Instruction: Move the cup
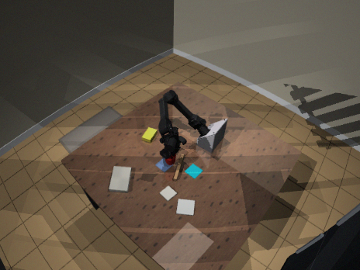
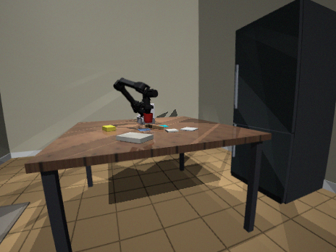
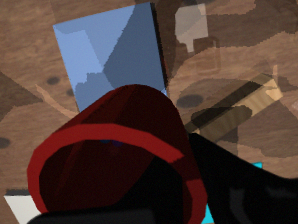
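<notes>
The cyan pad is 14 cm to the left of my gripper tip, 10 cm below it and 3 cm behind it. Round my gripper tip: blue pad (10 cm below, 4 cm to the right, 4 cm ahead); wooden stick (9 cm below, 5 cm to the left, 1 cm ahead); red cup (3 cm ahead).
</notes>
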